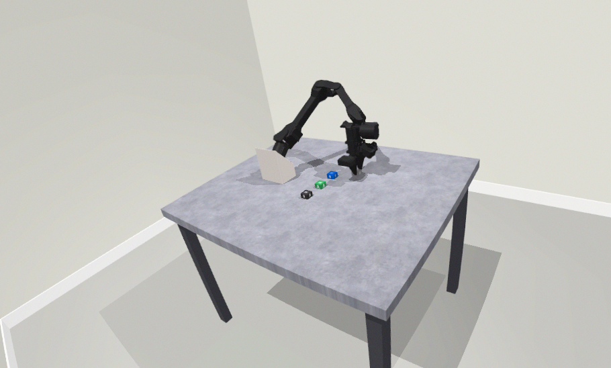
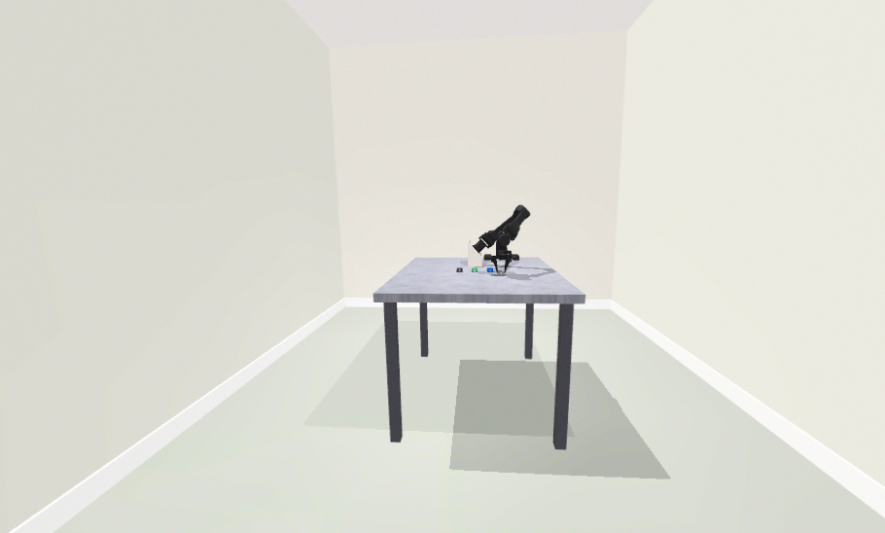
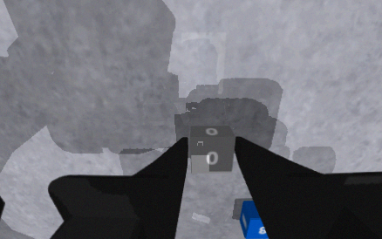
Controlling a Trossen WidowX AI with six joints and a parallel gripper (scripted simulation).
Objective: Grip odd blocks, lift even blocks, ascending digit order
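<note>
Now: gripper tip 10 mm past the grey block. Also, from my gripper tip: black block: 240 mm to the right, 70 mm behind; then green block: 150 mm to the right, 80 mm behind; then blue block: 90 mm behind, 60 mm to the right.
</note>
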